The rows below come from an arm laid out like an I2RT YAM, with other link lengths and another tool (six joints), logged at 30 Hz.
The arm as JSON. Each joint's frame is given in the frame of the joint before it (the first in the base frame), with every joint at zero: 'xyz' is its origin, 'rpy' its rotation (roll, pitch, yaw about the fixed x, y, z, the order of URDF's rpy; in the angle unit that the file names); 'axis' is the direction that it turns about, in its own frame. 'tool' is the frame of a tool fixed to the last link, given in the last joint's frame.
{
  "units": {
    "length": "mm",
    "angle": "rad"
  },
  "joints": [
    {
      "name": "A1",
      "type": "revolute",
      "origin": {
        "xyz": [
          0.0,
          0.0,
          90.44
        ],
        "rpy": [
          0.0,
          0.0,
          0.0
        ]
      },
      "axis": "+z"
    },
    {
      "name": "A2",
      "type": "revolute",
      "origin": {
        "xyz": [
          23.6,
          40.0,
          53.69
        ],
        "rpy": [
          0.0,
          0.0,
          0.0
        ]
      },
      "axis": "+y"
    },
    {
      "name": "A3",
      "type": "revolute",
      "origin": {
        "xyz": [
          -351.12,
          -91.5,
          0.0
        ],
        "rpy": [
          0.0,
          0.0,
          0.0
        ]
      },
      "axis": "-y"
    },
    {
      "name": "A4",
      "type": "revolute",
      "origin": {
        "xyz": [
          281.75,
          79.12,
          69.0
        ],
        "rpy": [
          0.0,
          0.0,
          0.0
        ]
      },
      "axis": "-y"
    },
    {
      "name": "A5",
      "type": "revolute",
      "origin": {
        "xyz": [
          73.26,
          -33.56,
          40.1
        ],
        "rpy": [
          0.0,
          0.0,
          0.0
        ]
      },
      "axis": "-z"
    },
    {
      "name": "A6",
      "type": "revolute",
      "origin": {
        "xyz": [
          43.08,
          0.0,
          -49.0
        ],
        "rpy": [
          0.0,
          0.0,
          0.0
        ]
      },
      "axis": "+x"
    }
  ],
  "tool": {
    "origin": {
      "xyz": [
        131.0,
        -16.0,
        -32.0
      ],
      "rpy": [
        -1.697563,
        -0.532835,
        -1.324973
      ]
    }
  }
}
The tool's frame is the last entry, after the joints.
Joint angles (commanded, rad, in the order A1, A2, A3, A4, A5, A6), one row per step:
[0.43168, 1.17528, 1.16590, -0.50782, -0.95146, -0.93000]
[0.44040, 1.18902, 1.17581, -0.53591, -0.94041, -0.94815]
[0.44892, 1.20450, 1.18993, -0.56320, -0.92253, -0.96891]
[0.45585, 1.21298, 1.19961, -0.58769, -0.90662, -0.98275]
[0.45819, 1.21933, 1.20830, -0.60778, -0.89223, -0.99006]
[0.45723, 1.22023, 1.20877, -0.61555, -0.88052, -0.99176]
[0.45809, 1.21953, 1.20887, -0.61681, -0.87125, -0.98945]
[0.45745, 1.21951, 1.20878, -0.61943, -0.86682, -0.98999]
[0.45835, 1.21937, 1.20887, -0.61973, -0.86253, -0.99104]
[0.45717, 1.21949, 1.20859, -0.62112, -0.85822, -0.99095]
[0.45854, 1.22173, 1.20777, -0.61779, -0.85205, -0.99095]
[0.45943, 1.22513, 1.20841, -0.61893, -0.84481, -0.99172]
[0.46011, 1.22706, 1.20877, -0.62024, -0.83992, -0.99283]
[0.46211, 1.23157, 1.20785, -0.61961, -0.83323, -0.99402]
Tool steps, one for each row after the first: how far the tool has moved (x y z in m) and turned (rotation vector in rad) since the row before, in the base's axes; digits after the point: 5 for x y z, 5 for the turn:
[0.00079, 0.00199, -0.00478, -0.02064, 0.00936, 0.00460]
[0.00246, 0.00173, -0.00372, -0.02323, 0.00221, 0.00002]
[0.00066, 0.00057, -0.00310, -0.01965, 0.00415, -0.00160]
[0.00130, -0.00066, -0.00222, -0.01605, 0.00551, -0.00685]
[0.00126, -0.00156, -0.00208, -0.00995, 0.00277, -0.00984]
[0.00074, -0.00073, -0.00060, -0.00479, 0.00013, -0.00751]
[0.00047, -0.00071, -0.00074, -0.00360, 0.00077, -0.00402]
[0.00034, -0.00015, -0.00021, -0.00244, -0.00201, -0.00216]
[0.00074, -0.00077, -0.00067, -0.00306, 0.00056, -0.00469]
[0.00140, 0.00026, -0.00094, -0.00315, -0.00185, -0.00361]
[0.00150, -0.00006, -0.00146, -0.00568, 0.00090, -0.00464]
[0.00084, -0.00009, -0.00097, -0.00405, 0.00028, -0.00281]
[0.00151, 0.00047, -0.00219, -0.00590, 0.00144, -0.00289]

